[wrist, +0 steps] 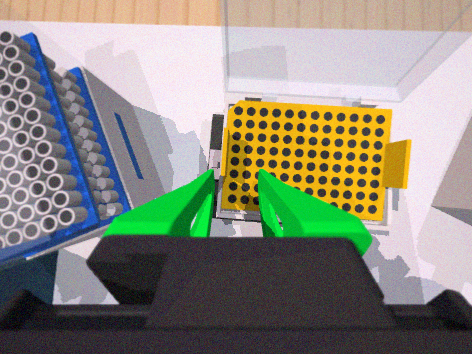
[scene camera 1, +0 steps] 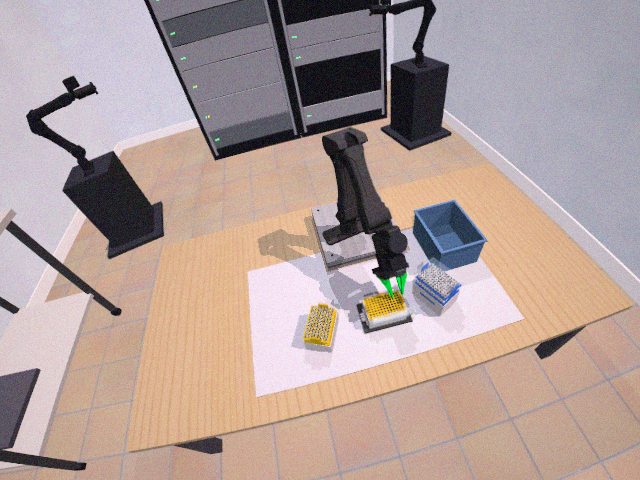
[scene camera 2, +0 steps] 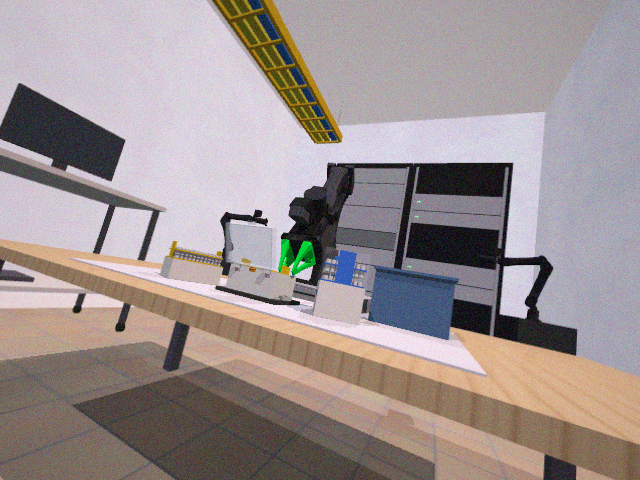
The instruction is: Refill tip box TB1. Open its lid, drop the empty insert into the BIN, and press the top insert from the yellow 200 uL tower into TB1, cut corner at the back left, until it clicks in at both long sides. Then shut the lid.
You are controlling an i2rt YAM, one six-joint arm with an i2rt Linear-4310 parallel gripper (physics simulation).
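TB1 (scene camera 1: 388, 322) (scene camera 2: 258, 284) stands on the white mat with its clear lid (scene camera 2: 252, 245) (wrist: 310, 65) open and upright. A yellow insert with empty holes (scene camera 1: 382, 305) (wrist: 307, 150) lies in the top of TB1, its cut corner at the upper left in the wrist view. It looks slightly turned there, and no orange catches show along its long sides. My gripper (scene camera 1: 397, 296) (scene camera 2: 286, 273) (wrist: 236, 177) is partly open and empty, fingertips at the insert's short end, one to each side of its end edge. The yellow tower (scene camera 1: 320, 325) (scene camera 2: 193, 257) holds a tip-filled insert on top.
A blue tip tower (scene camera 1: 437, 289) (scene camera 2: 338, 302) (wrist: 85, 160) stands close beside TB1. The blue BIN (scene camera 1: 462, 255) (scene camera 2: 410, 304) stands behind that tower. The robot's base plate (scene camera 1: 348, 258) is at the table's back edge.
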